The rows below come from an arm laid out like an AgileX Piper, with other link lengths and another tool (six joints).
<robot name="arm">
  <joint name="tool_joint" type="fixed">
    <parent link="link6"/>
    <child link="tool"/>
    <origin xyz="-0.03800 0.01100 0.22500" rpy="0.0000 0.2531 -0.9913"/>
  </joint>
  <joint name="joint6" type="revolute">
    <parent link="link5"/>
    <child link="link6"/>
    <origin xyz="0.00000 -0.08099 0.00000" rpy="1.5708 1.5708 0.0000"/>
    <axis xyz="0 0 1"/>
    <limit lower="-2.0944" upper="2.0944"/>
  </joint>
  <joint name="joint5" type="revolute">
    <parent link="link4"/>
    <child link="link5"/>
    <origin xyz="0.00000 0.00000 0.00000" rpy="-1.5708 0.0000 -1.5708"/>
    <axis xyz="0 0 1"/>
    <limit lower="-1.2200" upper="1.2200"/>
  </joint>
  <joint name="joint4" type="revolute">
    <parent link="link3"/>
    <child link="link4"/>
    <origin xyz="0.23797 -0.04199 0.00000" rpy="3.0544 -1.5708 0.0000"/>
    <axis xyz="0 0 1"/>
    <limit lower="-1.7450" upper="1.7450"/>
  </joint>
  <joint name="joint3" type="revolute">
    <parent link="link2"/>
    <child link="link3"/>
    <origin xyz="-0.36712 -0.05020 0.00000"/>
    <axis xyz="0 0 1"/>
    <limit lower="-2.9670" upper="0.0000"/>
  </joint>
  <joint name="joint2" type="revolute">
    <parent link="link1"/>
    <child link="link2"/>
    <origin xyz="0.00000 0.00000 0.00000" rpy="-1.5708 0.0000 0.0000"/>
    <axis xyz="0 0 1"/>
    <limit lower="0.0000" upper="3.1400"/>
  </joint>
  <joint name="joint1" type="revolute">
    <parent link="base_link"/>
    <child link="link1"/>
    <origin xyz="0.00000 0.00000 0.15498"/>
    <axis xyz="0 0 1"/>
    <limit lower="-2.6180" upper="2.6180"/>
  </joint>
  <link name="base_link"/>
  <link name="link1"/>
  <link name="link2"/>
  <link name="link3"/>
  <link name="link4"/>
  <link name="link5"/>
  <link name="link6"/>
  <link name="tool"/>
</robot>
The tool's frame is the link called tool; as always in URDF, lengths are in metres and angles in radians.
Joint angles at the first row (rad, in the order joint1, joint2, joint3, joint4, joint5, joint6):
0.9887, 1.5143, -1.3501, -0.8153, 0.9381, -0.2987
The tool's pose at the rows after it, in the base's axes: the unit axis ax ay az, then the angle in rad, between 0 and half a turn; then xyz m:
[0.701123, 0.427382, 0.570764, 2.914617, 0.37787, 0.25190, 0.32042]
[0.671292, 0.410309, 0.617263, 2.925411, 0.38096, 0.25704, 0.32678]
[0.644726, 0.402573, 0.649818, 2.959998, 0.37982, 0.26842, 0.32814]
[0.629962, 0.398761, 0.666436, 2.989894, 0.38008, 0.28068, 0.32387]
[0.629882, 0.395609, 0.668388, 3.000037, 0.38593, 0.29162, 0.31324]
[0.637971, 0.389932, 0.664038, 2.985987, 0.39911, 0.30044, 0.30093]
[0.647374, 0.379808, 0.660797, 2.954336, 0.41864, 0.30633, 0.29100]
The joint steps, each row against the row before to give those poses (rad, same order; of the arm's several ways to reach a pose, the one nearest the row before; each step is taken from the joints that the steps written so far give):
0.0339, -0.0380, 0.1286, -0.2200, -0.0565, 0.2418
0.0248, -0.0332, 0.1206, -0.2082, -0.0630, 0.2374
0.0158, -0.0171, 0.0950, -0.1803, -0.0509, 0.2074
0.0051, 0.0086, 0.0542, -0.1291, -0.0285, 0.1541
-0.0057, 0.0386, 0.0097, -0.0625, -0.0100, 0.0875
-0.0131, 0.0619, -0.0271, -0.0185, 0.0076, 0.0394
-0.0201, 0.0721, -0.0494, -0.0058, 0.0208, 0.0195

